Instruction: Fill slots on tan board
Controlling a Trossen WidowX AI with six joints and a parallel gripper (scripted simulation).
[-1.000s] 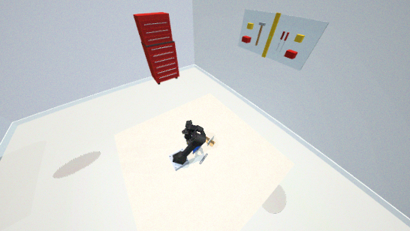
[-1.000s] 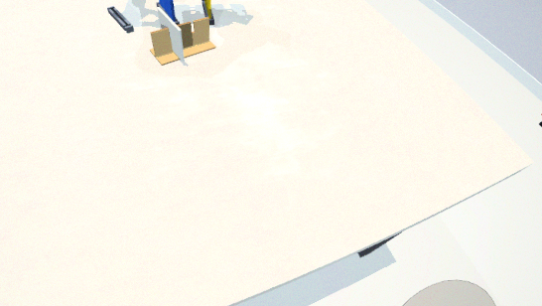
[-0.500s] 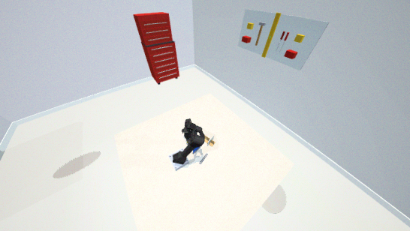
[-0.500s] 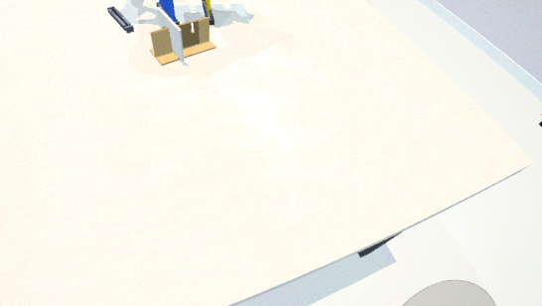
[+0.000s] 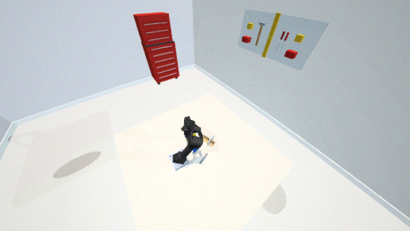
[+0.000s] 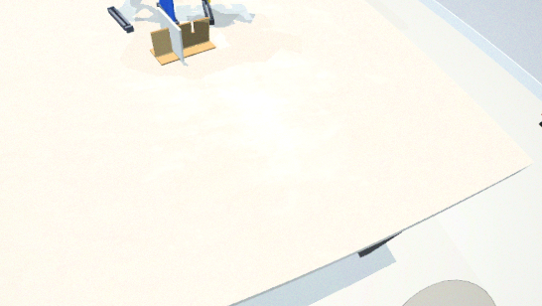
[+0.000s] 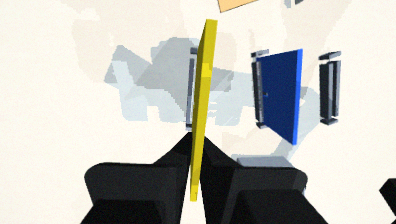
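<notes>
Now: gripper tip 18 cm short of the tan board, 8 cm to the left of it and 5 cm above it. From my gripper tip the other things lie so: blue board 3 cm ahead, 10 cm to the right, 5 cm below; then white board 19 cm ahead, 10 cm to the right, 4 cm below; then yellow board 3 cm ahead, 1 cm above.
</notes>
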